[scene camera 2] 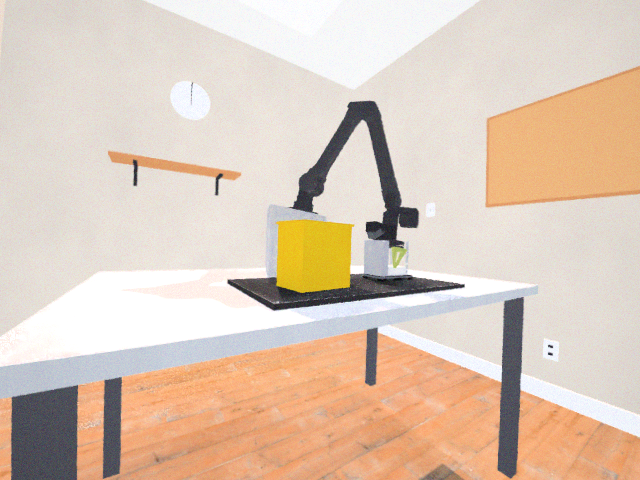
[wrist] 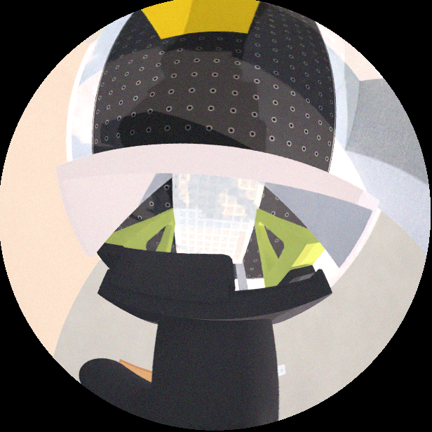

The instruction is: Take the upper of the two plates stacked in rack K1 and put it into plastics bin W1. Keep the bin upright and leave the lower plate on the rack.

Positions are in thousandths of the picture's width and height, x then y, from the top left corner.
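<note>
Yellow plastics bin W1 (scene camera 2: 490,532) visible. White plate (wrist: 494,497) visible. Gripper (wrist: 497,494) likewise.
</note>
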